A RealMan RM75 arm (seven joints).
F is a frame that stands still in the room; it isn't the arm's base.
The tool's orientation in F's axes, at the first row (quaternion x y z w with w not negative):
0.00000 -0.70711 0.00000 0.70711
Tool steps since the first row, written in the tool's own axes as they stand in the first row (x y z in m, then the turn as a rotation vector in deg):
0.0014 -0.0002 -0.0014 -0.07 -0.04 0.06
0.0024 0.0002 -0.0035 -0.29 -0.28 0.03
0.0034 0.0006 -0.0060 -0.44 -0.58 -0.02
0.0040 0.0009 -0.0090 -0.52 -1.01 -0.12
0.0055 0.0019 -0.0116 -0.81 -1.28 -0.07
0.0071 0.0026 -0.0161 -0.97 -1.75 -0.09
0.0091 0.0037 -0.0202 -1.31 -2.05 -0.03
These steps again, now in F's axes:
0.0014 -0.0002 0.0014 -0.06 -0.04 -0.07
0.0035 0.0002 0.0024 -0.03 -0.28 -0.29
0.0060 0.0006 0.0034 0.02 -0.58 -0.44
0.0090 0.0009 0.0040 0.12 -1.01 -0.52
0.0116 0.0019 0.0055 0.07 -1.28 -0.81
0.0161 0.0026 0.0071 0.09 -1.75 -0.97
0.0202 0.0037 0.0091 0.03 -2.05 -1.31

